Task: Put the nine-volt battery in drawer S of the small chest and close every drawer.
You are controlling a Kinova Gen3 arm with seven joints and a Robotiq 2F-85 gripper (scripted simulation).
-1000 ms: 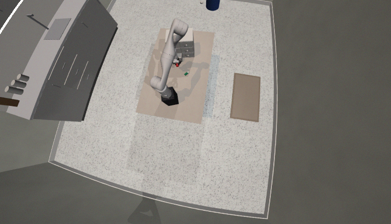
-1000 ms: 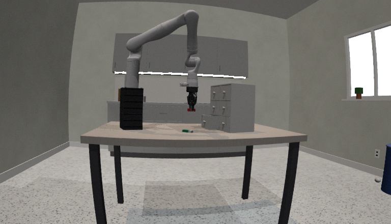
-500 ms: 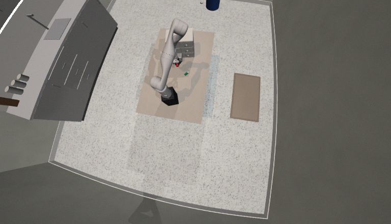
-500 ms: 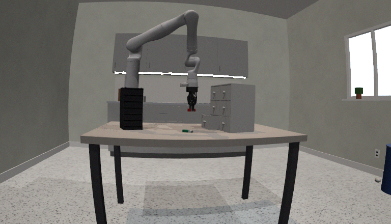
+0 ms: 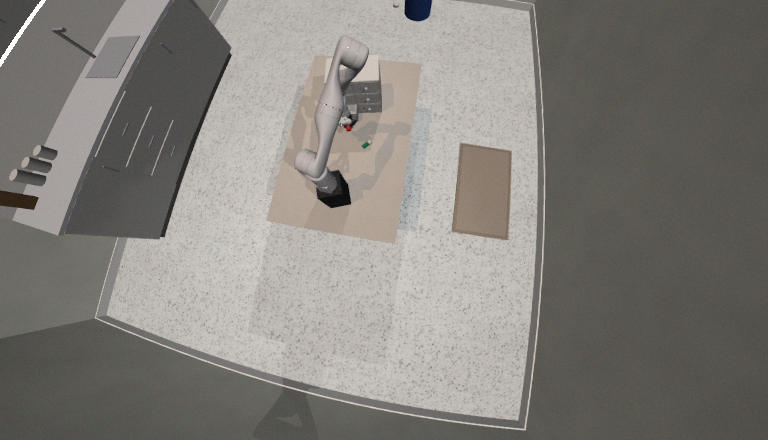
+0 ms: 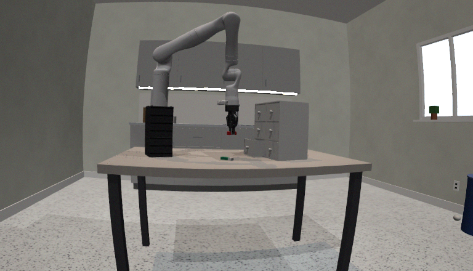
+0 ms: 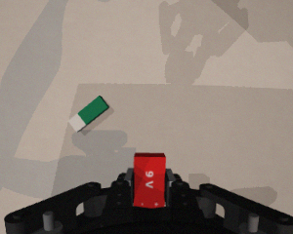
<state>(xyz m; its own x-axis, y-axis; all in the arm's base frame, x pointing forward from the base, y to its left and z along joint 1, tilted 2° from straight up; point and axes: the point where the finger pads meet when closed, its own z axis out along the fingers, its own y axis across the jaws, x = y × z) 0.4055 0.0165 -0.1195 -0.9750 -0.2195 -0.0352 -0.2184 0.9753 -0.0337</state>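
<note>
Right now the small red block is 1 cm ahead of my hand and 1 cm below it. Also, from my hand: green-and-white piece: 3 cm behind, 11 cm to the right, 14 cm below; then drawer: 19 cm ahead, 8 cm to the left, 11 cm below.
</note>
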